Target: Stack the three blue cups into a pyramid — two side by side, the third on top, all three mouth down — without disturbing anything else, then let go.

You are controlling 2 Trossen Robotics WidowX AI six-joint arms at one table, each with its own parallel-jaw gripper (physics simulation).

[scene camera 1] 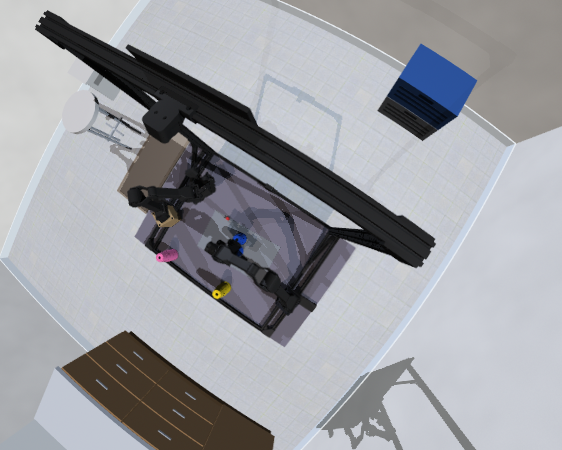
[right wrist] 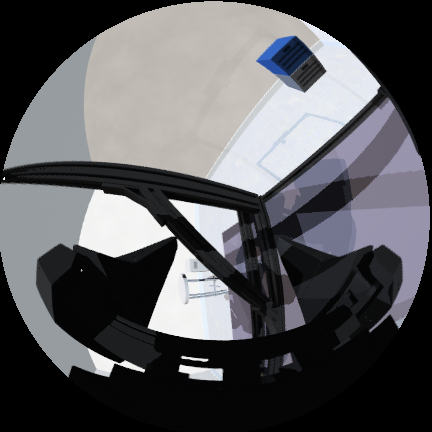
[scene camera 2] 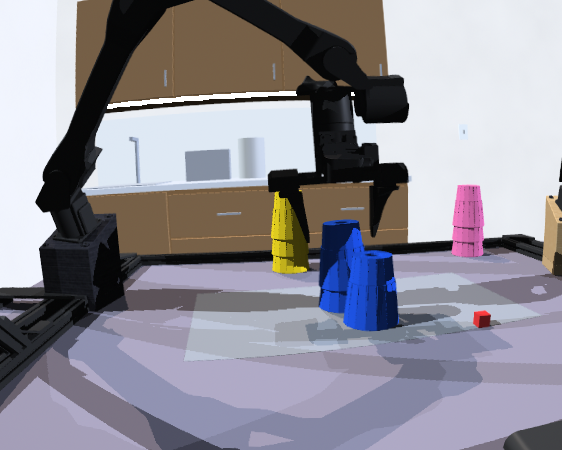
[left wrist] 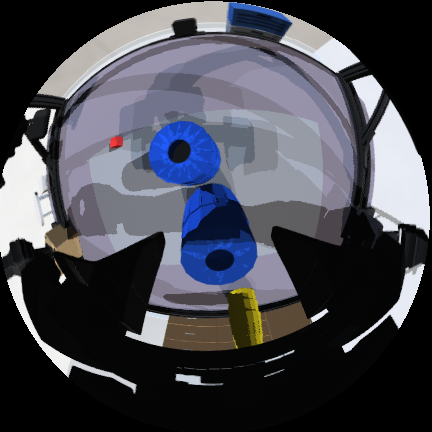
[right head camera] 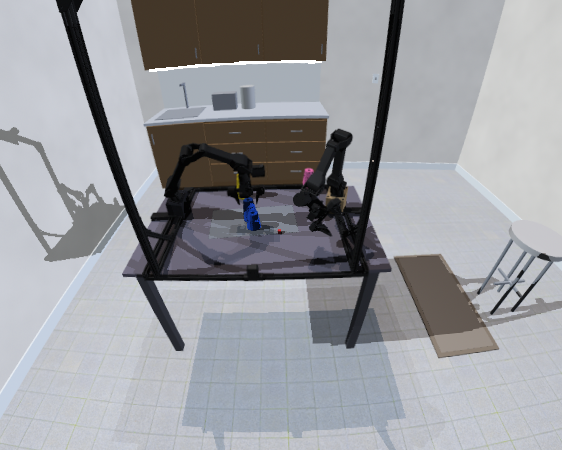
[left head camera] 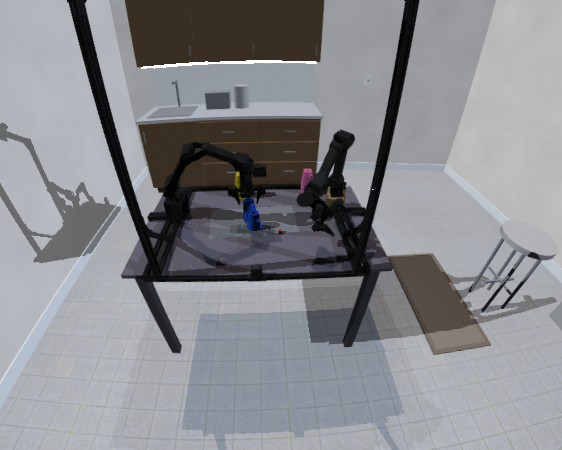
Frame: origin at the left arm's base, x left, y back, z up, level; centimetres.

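Seen in the pictures: left gripper, fingertip midpoint: (scene camera 2: 341,239) (left wrist: 219,234) (right head camera: 248,204) (left head camera: 248,204); right gripper, fingertip midpoint: (scene camera 1: 201,167) (right wrist: 228,242) (right head camera: 337,229) (left head camera: 340,229); left arm's base, link origin: (scene camera 1: 287,303) (scene camera 2: 77,230) (right head camera: 176,197) (left head camera: 174,196); right arm's base, link origin: (scene camera 1: 162,215) (left wrist: 49,255) (right head camera: 337,191) (left head camera: 336,192).
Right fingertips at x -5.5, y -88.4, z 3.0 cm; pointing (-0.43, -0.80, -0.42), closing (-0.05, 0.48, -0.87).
Note:
Pixels of each thing's middle, then the offset from my right fingertips to it. Level surfaces: height alone.
- single blue cup, body centre: (left wrist: 188,152) (scene camera 2: 373,290) (left head camera: 254,220) (right head camera: 253,220) (scene camera 1: 239,238) dx +8.0, dy +43.4, dz -10.5 cm
- pale mat, surface height: dz -14.7 cm
- taller blue piece, body centre: (left wrist: 213,225) (scene camera 2: 343,254) (left head camera: 249,207) (right head camera: 249,207) dx +13.9, dy +48.1, dz -7.3 cm
- pink cup stack, body centre: (scene camera 2: 468,205) (right head camera: 308,176) (left head camera: 307,176) (scene camera 1: 163,257) dx +51.8, dy +25.8, dz -4.1 cm
- small red cube, body centre: (scene camera 2: 481,319) (left wrist: 116,141) dx +7.7, dy +29.3, dz -14.0 cm
A single blue cup (scene camera 2: 367,300) (left wrist: 200,162) (left head camera: 254,223) stands mouth down on the pale mat (scene camera 2: 225,345). Close behind it stands a taller blue piece (scene camera 2: 336,255) (left wrist: 197,257), mouth down; a rim near its base suggests two nested cups. Whether it touches the front cup cannot be told. My left gripper (scene camera 2: 340,238) (left wrist: 219,234) (left head camera: 248,202) is open, its fingers pointing down on either side of the taller piece's top, with gaps. My right gripper (left head camera: 324,230) (right head camera: 321,230) (right wrist: 228,242) is open and empty above the table's right side in the head views.
A yellow cup stack (scene camera 2: 289,240) (scene camera 1: 221,290) stands behind the blue cups. A pink cup stack (scene camera 2: 468,220) (scene camera 1: 167,256) stands at the back right in scene camera 2. A small red cube (scene camera 2: 481,319) (left wrist: 116,142) lies right of the blue cups there. Black rails edge the table.

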